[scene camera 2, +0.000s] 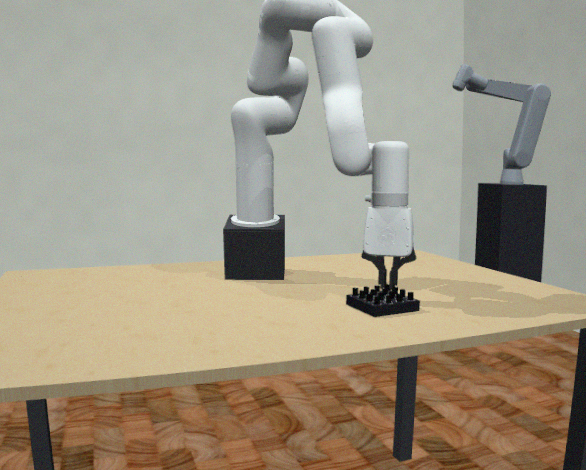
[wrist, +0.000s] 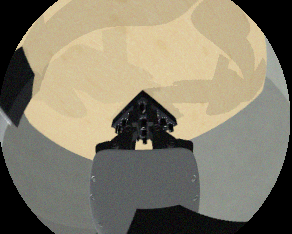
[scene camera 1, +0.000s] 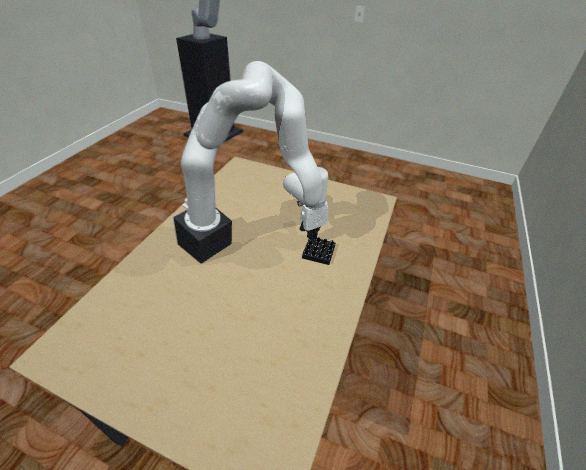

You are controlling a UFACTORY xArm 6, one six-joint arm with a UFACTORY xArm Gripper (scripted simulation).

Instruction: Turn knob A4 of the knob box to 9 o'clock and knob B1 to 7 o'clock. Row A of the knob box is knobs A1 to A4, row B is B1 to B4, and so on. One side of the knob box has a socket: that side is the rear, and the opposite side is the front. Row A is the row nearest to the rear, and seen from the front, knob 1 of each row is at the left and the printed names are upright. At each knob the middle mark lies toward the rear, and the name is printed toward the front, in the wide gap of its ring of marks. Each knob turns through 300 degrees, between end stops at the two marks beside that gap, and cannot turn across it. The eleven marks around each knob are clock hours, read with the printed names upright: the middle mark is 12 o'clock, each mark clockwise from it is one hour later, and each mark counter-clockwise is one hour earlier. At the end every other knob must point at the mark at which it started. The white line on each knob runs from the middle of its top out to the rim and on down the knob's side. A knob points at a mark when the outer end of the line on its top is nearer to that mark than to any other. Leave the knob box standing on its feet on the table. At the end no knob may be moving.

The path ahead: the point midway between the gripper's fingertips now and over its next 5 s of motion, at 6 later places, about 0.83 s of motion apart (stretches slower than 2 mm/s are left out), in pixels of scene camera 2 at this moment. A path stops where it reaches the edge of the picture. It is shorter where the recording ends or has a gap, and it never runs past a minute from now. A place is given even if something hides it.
My gripper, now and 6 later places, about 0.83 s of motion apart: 387,288; 388,272; 388,269; 388,263; 388,262; 388,274; 387,282
